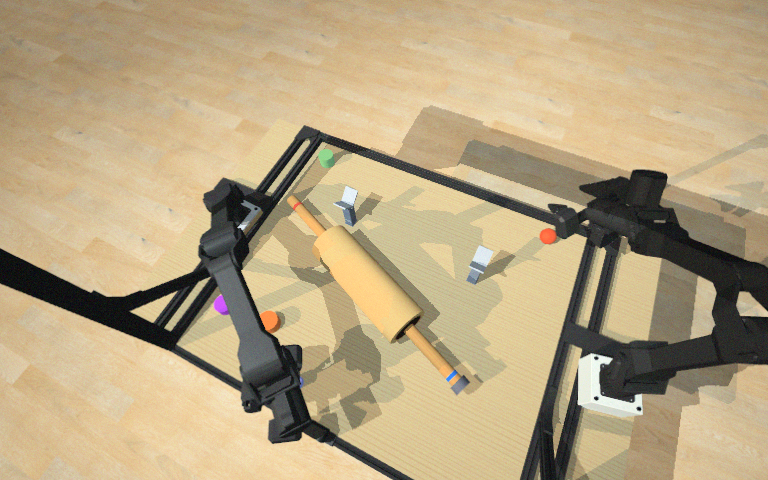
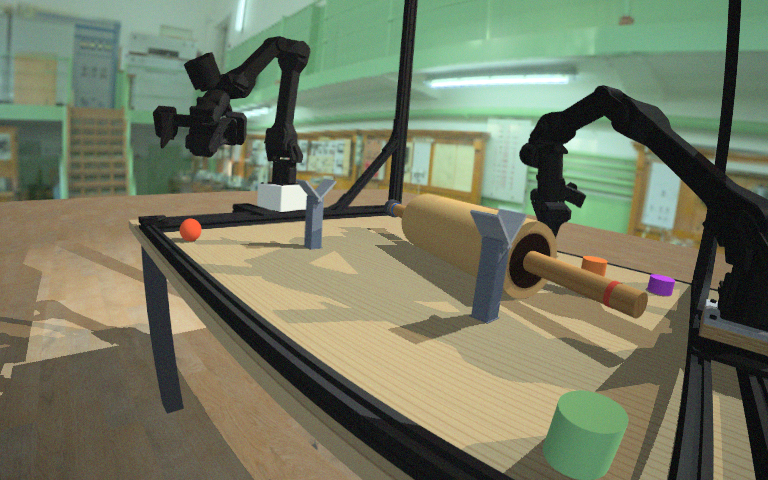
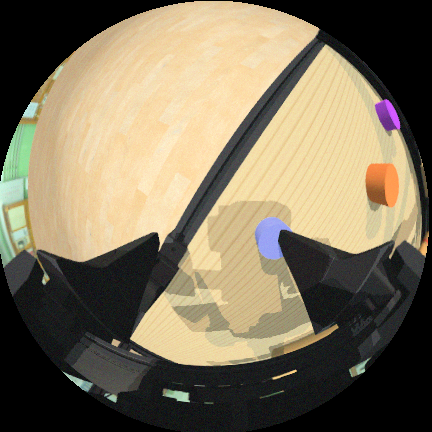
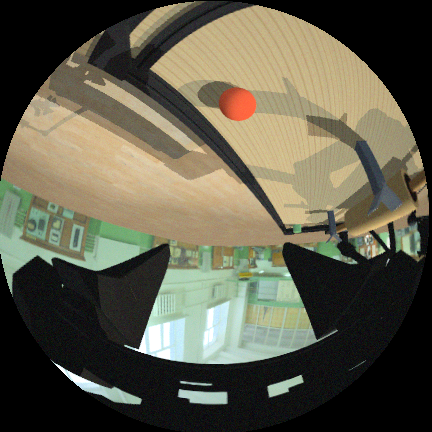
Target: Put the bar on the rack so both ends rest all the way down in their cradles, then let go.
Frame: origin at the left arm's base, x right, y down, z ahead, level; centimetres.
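Seen in the pictures: left gripper, fingertip midpoint: (image 3: 219,237); right gripper, fingertip midpoint: (image 1: 564,196) (image 2: 184,148) (image 4: 227,249); left arm's base, link origin: (image 1: 235,214) (image 2: 748,319) (image 4: 342,231); right arm's base, link origin: (image 1: 616,382) (image 2: 283,184).
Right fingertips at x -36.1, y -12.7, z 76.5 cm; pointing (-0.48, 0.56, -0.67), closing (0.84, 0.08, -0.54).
Pixels of each thing's top centre, then the offset from my right fingertips to it.
- red band, top centre: (image 2: 617,281) (image 1: 297,204) dz -61.5, dx +26.4, dy +10.3 cm
- blue band, top centre: (image 1: 452,374) dz -6.4, dx +47.2, dy +10.4 cm
- red ball, top centre: (image 4: 237,111) (image 2: 190,218) (image 1: 550,232) dz +2.0, dx +1.7, dy +13.0 cm
- green cylinder, top centre: (image 2: 593,410) (image 1: 325,154) dz -66.0, dx +6.0, dy +13.6 cm
The bar, a wooden rolling pin (image 1: 368,283) (image 2: 441,240) (image 4: 354,218), lies diagonally beside the rack, outside its cradles. One handle has a red band (image 1: 296,205) (image 2: 610,293), the other a blue band (image 1: 451,375) and a grey piece at its end. The rack is two grey-blue Y-shaped posts: one (image 1: 349,215) (image 2: 488,283) near the red-banded end, the other (image 1: 473,273) (image 2: 313,226) (image 4: 370,165) nearer the red ball. My left gripper (image 3: 219,237) is open and empty above the table's edge, away from the bar. My right gripper (image 4: 228,249) is open and empty, raised near a table corner, beyond the red ball.
A red ball (image 1: 547,236) (image 2: 190,229) (image 4: 237,104), a green cylinder (image 1: 326,158) (image 2: 586,435), an orange one (image 1: 270,321) (image 2: 594,265) (image 3: 382,184), a purple one (image 1: 221,304) (image 2: 661,285) (image 3: 387,115) and a blue one (image 3: 270,240) stand on the table. Black rails (image 1: 436,180) border it.
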